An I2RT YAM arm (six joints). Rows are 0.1 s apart.
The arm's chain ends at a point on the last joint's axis. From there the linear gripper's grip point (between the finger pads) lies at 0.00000 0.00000 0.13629 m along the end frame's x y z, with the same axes.
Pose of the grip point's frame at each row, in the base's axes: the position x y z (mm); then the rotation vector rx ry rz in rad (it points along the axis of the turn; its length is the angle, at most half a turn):
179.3 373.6 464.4 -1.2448 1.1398 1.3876
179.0 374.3 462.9 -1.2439 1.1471 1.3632
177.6 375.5 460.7 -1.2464 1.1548 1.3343
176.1 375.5 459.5 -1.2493 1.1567 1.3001
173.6 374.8 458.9 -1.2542 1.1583 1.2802
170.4 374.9 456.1 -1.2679 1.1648 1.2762
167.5 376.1 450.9 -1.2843 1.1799 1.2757
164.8 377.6 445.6 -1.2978 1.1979 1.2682
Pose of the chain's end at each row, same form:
198.9 239.0 456.3 -1.2448 1.1398 1.3876
196.4 239.3 456.1 -1.2439 1.1471 1.3632
192.6 240.1 455.6 -1.2464 1.1548 1.3343
188.5 239.8 455.9 -1.2493 1.1567 1.3001
184.8 239.0 456.4 -1.2542 1.1583 1.2802
182.1 239.1 455.4 -1.2679 1.1648 1.2762
180.1 240.4 452.8 -1.2843 1.1799 1.2757
177.4 242.0 450.3 -1.2978 1.1979 1.2682

